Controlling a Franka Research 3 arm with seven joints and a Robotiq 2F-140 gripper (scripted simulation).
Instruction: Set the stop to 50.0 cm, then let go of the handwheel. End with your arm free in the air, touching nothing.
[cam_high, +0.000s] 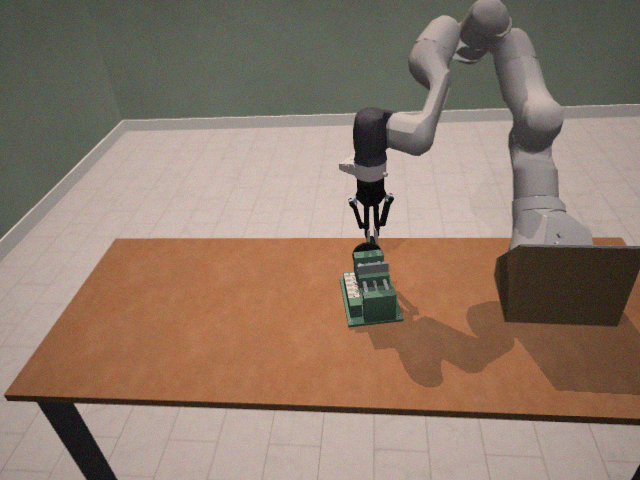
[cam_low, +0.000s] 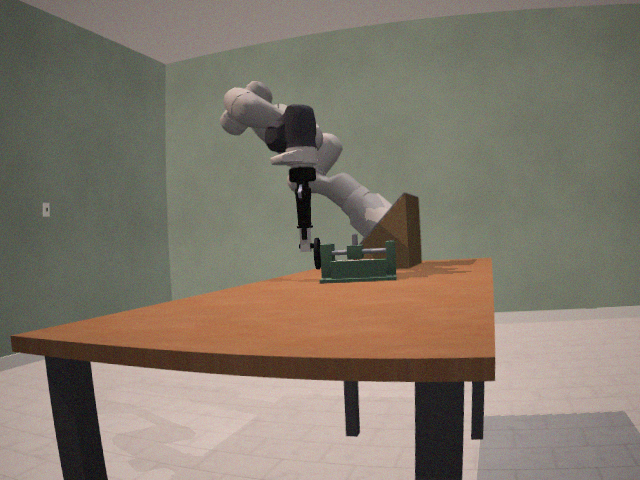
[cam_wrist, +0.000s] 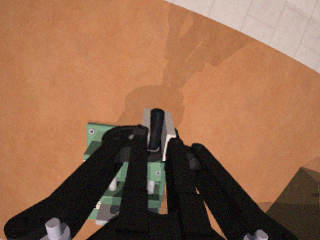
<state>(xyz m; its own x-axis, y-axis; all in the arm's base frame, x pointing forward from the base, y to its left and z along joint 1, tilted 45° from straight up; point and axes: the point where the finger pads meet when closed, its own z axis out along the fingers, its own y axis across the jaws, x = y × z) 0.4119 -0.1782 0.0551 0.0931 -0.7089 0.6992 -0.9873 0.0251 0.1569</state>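
Now: the black handwheel 20 mm to the left of my hand and 20 mm below it. Round my hand: sliding stop block 20 mm ahead, 140 mm to the left, 20 mm below.
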